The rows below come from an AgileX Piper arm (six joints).
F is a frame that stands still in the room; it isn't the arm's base.
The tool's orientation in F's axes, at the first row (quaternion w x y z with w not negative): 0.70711 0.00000 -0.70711 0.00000
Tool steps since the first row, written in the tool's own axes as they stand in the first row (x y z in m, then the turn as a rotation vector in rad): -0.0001 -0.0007 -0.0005 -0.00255 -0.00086 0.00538; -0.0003 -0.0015 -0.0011 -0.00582 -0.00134 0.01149; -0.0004 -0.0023 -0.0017 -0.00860 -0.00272 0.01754; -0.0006 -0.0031 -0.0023 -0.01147 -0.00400 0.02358; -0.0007 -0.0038 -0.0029 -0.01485 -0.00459 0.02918; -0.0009 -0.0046 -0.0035 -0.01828 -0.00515 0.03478; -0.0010 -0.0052 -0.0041 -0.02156 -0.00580 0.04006; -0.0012 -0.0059 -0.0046 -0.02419 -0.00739 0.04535; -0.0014 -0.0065 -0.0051 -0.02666 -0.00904 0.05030; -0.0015 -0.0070 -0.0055 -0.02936 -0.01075 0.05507; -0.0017 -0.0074 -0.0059 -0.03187 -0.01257 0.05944; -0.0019 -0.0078 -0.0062 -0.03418 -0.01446 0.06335; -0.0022 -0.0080 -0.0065 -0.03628 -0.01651 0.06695
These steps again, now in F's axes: 0.0005 -0.0007 -0.0001 -0.00538 -0.00086 -0.00255; 0.0011 -0.0015 -0.0003 -0.01149 -0.00134 -0.00582; 0.0017 -0.0023 -0.0004 -0.01754 -0.00272 -0.00860; 0.0023 -0.0031 -0.0006 -0.02358 -0.00400 -0.01147; 0.0029 -0.0038 -0.0007 -0.02918 -0.00459 -0.01485; 0.0035 -0.0046 -0.0009 -0.03478 -0.00515 -0.01828; 0.0041 -0.0052 -0.0010 -0.04006 -0.00580 -0.02156; 0.0046 -0.0059 -0.0012 -0.04535 -0.00739 -0.02419; 0.0051 -0.0065 -0.0014 -0.05030 -0.00904 -0.02666; 0.0055 -0.0070 -0.0015 -0.05507 -0.01075 -0.02936; 0.0059 -0.0074 -0.0017 -0.05944 -0.01257 -0.03187; 0.0062 -0.0078 -0.0019 -0.06335 -0.01446 -0.03418; 0.0065 -0.0080 -0.0022 -0.06695 -0.01651 -0.03628
